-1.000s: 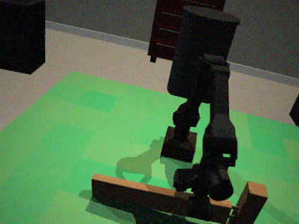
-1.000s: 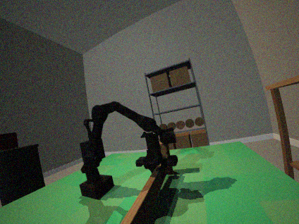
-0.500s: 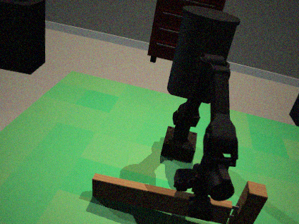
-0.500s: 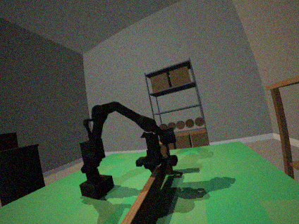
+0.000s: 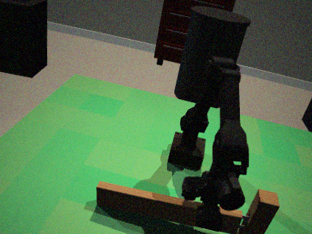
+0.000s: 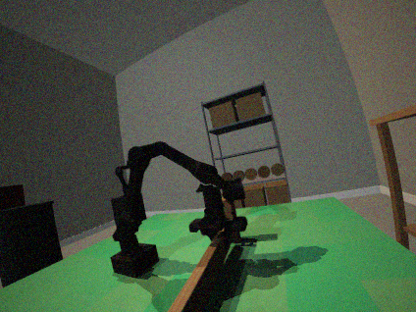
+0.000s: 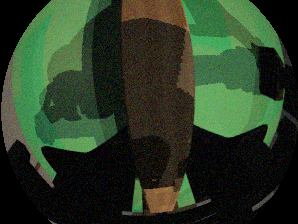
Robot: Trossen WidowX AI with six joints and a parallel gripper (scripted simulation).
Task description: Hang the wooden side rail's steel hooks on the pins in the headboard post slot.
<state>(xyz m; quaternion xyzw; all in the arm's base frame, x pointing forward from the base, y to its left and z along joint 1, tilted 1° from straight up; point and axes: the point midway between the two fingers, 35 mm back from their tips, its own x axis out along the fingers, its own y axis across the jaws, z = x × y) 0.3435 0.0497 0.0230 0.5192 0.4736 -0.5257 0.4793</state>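
My gripper tip is 1 cm short of the headboard post, 14 cm to the right of it and 4 cm below it.
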